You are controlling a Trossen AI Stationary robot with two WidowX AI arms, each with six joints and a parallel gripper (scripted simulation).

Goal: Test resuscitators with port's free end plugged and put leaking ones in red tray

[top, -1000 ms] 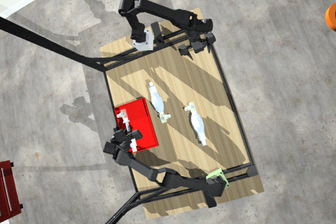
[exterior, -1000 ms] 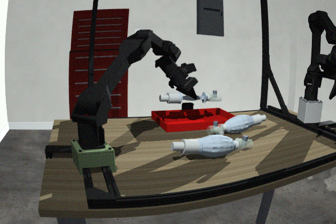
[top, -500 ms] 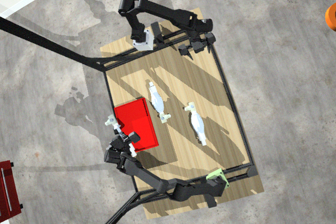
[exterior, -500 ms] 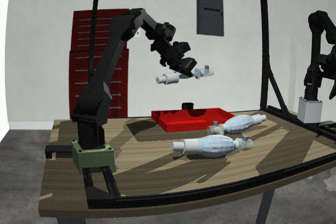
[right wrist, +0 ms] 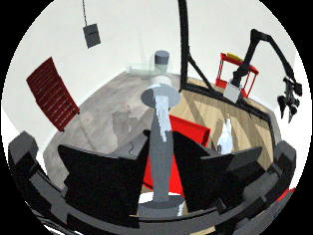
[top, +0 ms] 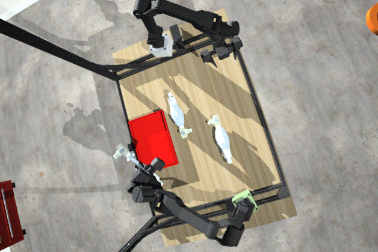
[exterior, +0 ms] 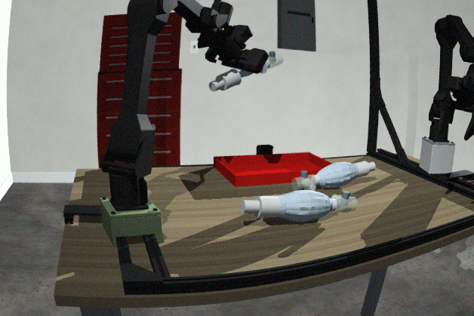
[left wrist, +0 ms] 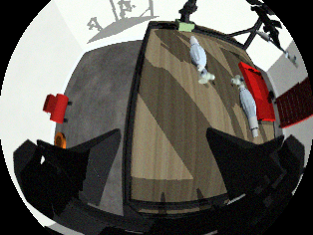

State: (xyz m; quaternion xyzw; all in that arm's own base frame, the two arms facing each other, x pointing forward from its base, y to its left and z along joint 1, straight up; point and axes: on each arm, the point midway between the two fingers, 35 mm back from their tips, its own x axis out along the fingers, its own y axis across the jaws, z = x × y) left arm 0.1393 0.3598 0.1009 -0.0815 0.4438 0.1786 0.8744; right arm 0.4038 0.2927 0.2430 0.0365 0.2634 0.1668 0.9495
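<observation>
My right hand is 30 cm above the red tray, 12 cm to the right of it and 1 cm past it.
</observation>
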